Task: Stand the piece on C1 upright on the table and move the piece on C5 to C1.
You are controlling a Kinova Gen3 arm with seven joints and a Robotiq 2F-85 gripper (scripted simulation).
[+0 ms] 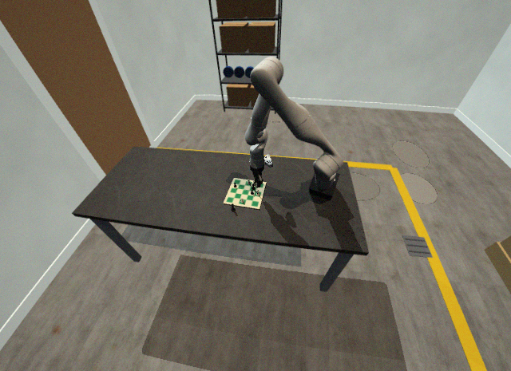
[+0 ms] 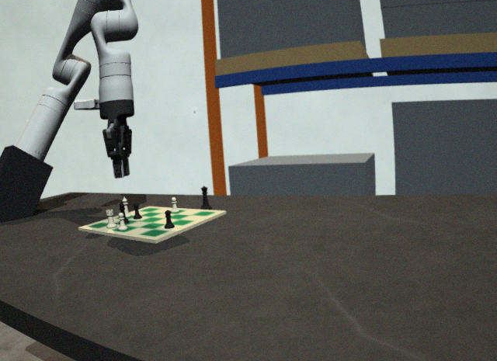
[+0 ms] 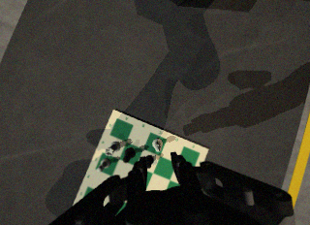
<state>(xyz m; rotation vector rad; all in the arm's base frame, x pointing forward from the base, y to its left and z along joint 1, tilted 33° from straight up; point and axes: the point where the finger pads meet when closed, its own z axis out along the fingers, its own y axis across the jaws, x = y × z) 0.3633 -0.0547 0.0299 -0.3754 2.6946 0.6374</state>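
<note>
Now: the white bishop 8 cm below my hand. From my hand the other things lie so: green-and-cream chessboard: 11 cm below, 8 cm ahead, 2 cm to the right; white rook: 9 cm below, 8 cm to the right, 2 cm ahead; tall black piece: 14 cm ahead, 11 cm to the left, 8 cm below.
</note>
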